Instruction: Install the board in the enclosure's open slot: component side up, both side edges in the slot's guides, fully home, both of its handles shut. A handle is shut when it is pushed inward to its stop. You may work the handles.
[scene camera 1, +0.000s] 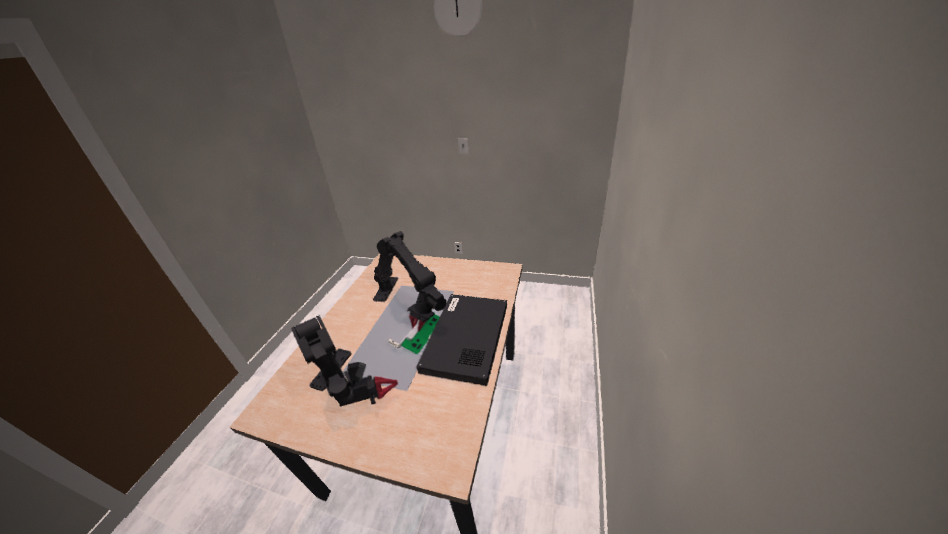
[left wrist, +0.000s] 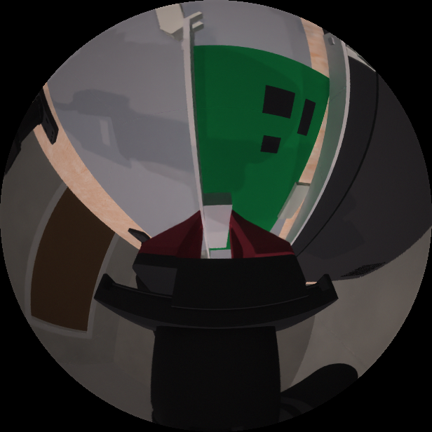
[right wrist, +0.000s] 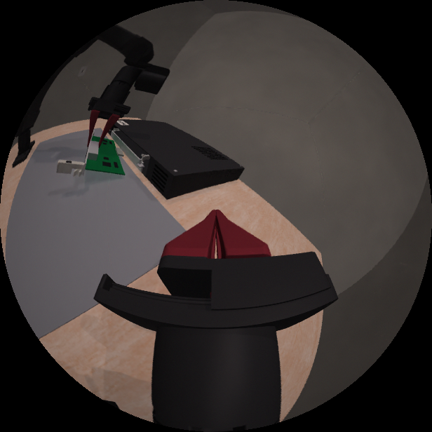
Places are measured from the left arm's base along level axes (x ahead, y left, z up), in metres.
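Pixels of known places: left gripper, between the fingertips: (scene camera 1: 416, 329); right gripper, between the fingertips: (scene camera 1: 397, 382); left arm's base, origin of its link: (scene camera 1: 386, 289).
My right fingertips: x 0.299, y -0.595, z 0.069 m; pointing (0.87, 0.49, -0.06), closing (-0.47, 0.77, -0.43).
For each thing: its top centre in the pictures, then the offset to it from my right fingertips. "spot": a spot on its surface instead. Level surfaces: height alone.
- green board, a spot on its surface: (scene camera 1: 415, 342) spot: dx -0.015, dy +0.234, dz -0.051 m
- black enclosure, centre of its top: (scene camera 1: 464, 329) dx +0.187, dy +0.297, dz -0.019 m
- grey mat, height of its surface: dz -0.067 m
- wooden table, height of its surface: dz -0.069 m
The green board (scene camera 1: 415, 342) (left wrist: 240, 125) (right wrist: 102, 161) is level, component side up, with black chips on top, in front of the enclosure's slot side and apart from it. My left gripper (scene camera 1: 417, 321) (left wrist: 215, 215) (right wrist: 92, 147) is shut on the board at the light block by its front plate. A pale handle (left wrist: 171, 22) (right wrist: 70, 167) at the near end sticks outward from the front plate; the other handle is hidden. The black enclosure (scene camera 1: 466, 334) (left wrist: 390, 150) (right wrist: 185, 145) lies flat on the table. My right gripper (scene camera 1: 391, 386) (right wrist: 215, 215) is shut and empty, away from the board.
A grey mat (scene camera 1: 381, 361) (left wrist: 145, 65) (right wrist: 100, 240) lies on the wooden table (scene camera 1: 411, 437) (right wrist: 280, 215) under the board. The enclosure stands beside the mat, near the table's right edge in the scene view. A metal strip (right wrist: 131, 147) runs along the enclosure's side facing the board.
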